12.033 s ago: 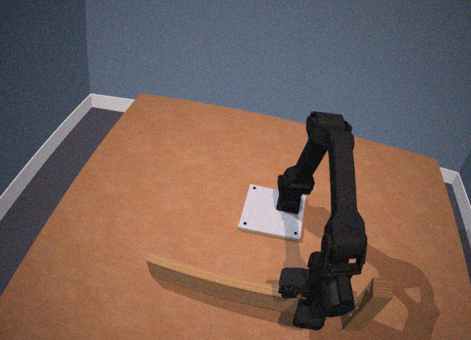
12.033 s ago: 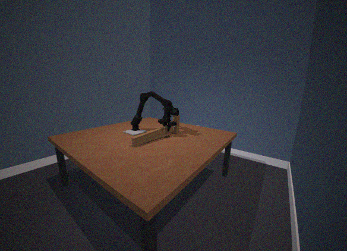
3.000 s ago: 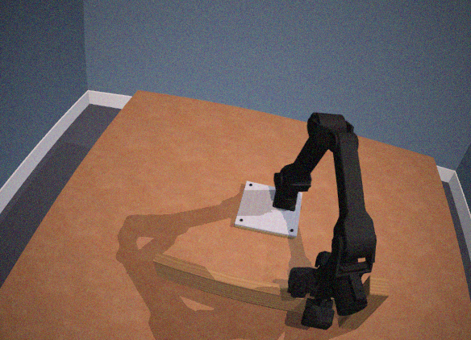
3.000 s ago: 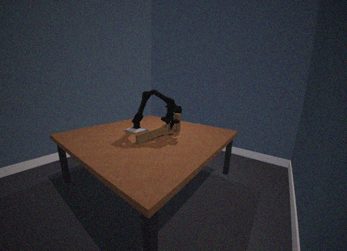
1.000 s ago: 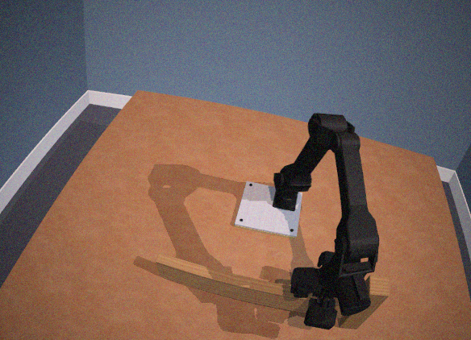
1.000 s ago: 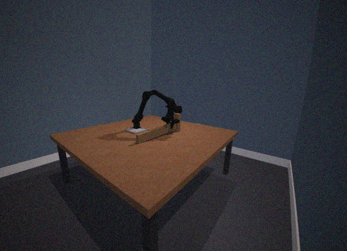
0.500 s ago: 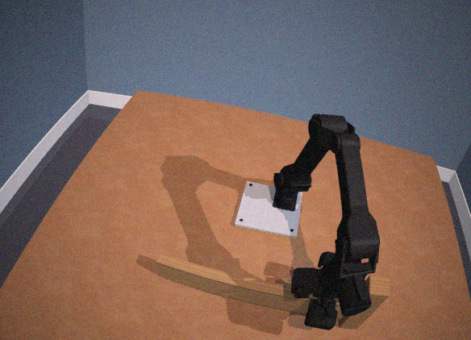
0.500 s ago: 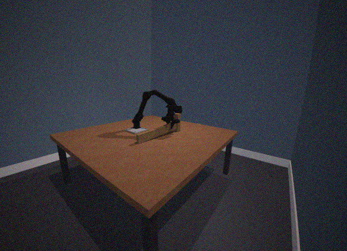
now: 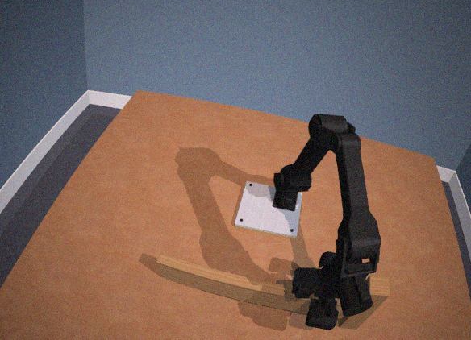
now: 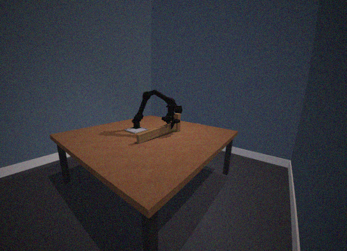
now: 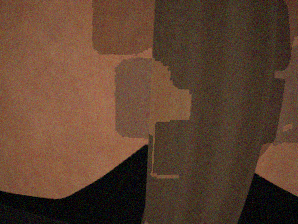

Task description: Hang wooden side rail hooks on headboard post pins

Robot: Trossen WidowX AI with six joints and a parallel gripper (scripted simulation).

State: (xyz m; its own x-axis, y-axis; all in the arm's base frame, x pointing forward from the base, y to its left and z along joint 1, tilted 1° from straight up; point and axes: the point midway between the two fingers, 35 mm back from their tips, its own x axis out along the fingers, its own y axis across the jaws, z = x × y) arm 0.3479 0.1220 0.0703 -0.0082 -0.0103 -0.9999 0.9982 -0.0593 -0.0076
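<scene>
My gripper tip is now 100 mm to the right of the wooden headboard post and 40 mm below it.
</scene>
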